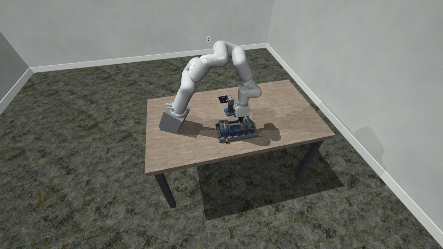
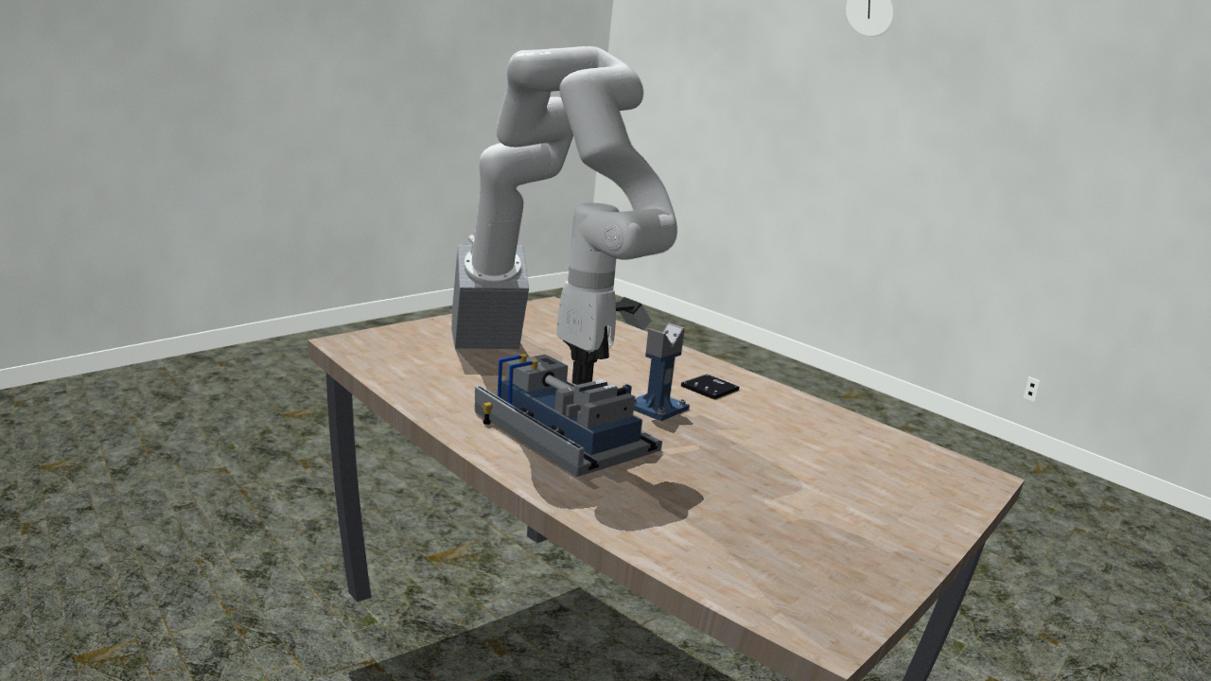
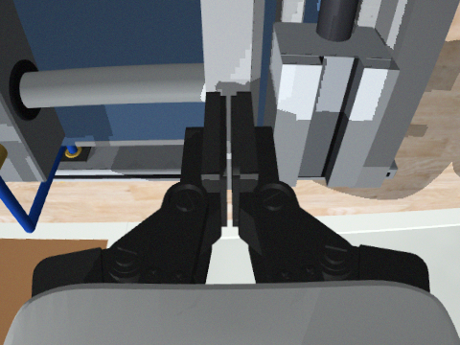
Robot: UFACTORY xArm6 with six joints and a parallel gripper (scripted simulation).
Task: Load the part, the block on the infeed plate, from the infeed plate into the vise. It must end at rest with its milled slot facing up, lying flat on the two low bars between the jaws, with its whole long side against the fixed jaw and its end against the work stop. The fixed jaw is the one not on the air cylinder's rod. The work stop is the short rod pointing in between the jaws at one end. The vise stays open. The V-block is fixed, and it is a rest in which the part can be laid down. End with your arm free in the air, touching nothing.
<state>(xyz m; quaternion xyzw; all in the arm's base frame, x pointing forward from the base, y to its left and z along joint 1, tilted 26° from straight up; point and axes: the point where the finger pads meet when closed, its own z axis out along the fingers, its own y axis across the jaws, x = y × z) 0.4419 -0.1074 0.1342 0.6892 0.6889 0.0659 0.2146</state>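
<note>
My hand is 4 cm short of the grey block and 2 cm above it. Round my hand: cylinder rod 5 cm behind, 4 cm below; then dark work stop rod 4 cm ahead, 5 cm to the left, 3 cm below; then moving jaw 4 cm below.
</note>
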